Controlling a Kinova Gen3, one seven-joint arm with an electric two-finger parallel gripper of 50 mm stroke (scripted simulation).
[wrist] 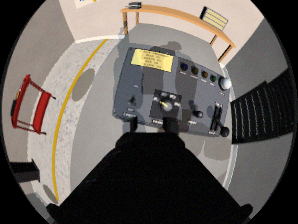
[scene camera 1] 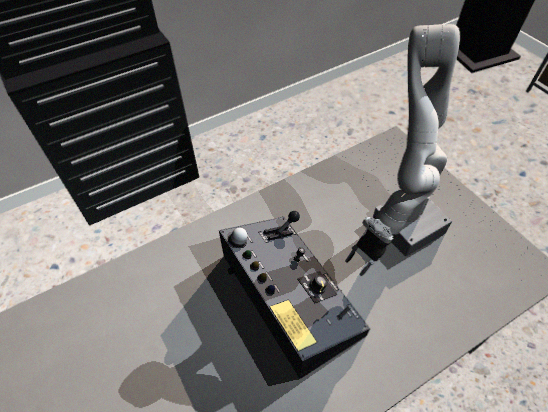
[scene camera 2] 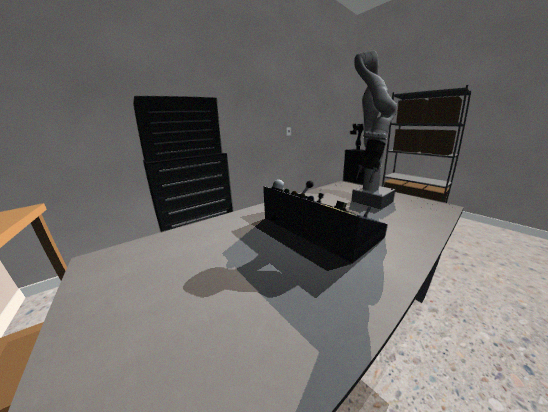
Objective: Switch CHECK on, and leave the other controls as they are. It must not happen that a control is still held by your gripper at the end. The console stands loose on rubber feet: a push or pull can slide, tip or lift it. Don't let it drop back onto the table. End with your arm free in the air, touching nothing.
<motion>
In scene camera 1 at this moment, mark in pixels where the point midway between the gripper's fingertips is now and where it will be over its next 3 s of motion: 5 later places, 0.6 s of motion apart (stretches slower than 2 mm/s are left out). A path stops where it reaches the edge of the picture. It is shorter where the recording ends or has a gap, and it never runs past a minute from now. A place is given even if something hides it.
The gripper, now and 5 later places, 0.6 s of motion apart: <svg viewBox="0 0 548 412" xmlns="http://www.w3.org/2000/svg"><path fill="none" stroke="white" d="M354 267L349 262L332 246L316 224L309 212L309 212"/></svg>
</motion>
